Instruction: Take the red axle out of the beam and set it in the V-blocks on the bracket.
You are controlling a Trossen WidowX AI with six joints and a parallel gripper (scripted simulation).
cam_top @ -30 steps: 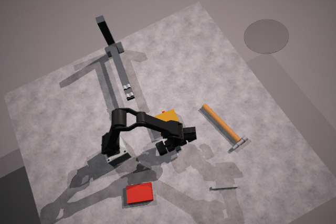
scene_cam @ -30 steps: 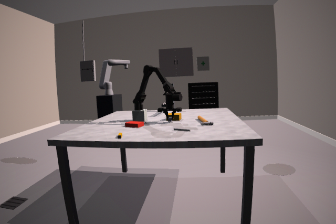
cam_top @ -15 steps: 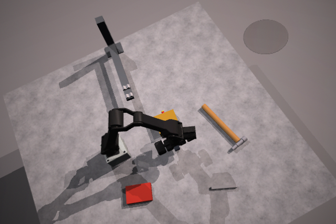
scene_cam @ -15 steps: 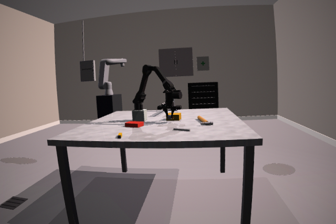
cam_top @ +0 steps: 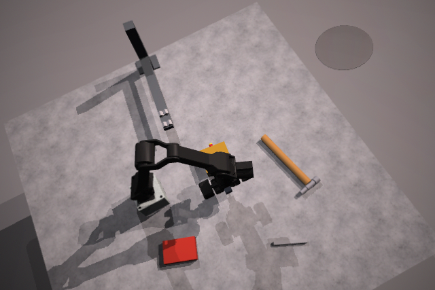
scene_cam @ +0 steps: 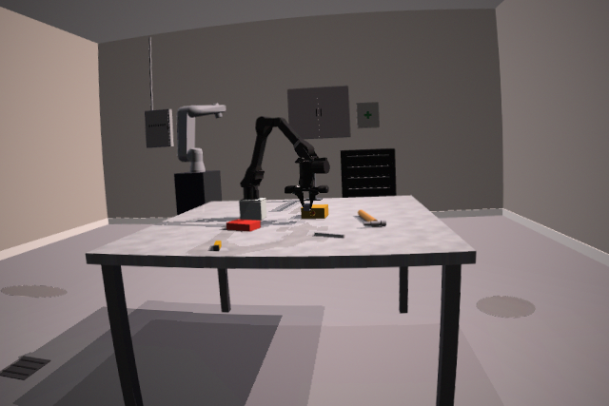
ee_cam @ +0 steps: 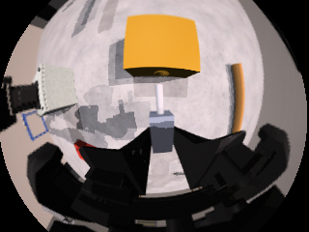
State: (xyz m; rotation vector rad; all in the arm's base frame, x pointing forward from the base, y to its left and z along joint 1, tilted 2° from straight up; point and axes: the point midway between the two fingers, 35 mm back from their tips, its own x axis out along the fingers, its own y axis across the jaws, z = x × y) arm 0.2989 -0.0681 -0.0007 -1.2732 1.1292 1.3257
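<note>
Now: gripper tip 130 mm to the right of the orange block and 30 mm above it. From my gripper tip the other things lie so: red block (240 mm behind, 160 mm to the right, 40 mm below); grey-blue block (20 mm to the left, 10 mm above); thin grey rod (160 mm ahead, 250 mm to the right, 50 mm below).
</note>
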